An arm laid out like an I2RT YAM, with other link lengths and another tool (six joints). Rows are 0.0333 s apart.
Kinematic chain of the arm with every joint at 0, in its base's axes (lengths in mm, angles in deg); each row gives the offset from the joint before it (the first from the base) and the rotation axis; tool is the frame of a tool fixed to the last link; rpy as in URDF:
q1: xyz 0 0 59.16 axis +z
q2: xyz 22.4 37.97 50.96 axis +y
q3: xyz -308.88 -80.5 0 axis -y
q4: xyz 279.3 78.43 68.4 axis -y
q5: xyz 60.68 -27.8 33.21 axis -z
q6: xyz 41.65 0 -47.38 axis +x
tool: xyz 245 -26 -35 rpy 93.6 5.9 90
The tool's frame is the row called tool.
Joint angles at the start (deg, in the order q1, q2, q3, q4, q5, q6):
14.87, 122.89, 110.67, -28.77, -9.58, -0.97
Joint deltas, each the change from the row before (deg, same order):
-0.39, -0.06, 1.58, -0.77, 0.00, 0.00
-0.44, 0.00, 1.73, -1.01, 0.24, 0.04
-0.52, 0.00, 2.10, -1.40, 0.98, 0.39
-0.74, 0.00, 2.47, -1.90, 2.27, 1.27
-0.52, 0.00, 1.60, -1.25, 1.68, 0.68
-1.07, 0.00, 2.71, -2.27, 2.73, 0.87
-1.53, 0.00, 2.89, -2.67, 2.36, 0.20
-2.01, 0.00, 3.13, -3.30, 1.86, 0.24
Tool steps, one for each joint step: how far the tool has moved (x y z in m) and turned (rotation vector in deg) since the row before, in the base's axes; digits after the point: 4 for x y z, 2 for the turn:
0.0047, -0.0038, 0.0119, 0.22, -0.84, -0.39
0.0045, -0.0057, 0.0116, 0.06, -0.72, -0.65
0.0050, -0.0103, 0.0131, -0.16, -0.70, -1.52
0.0054, -0.0192, 0.0140, -0.32, -0.50, -3.30
0.0032, -0.0142, 0.0092, -0.43, -0.39, -2.26
0.0038, -0.0263, 0.0152, -0.88, -0.58, -3.76
0.0016, -0.0310, 0.0154, -1.21, -0.44, -3.53
-0.0022, -0.0347, 0.0147, -0.95, 0.02, -3.64

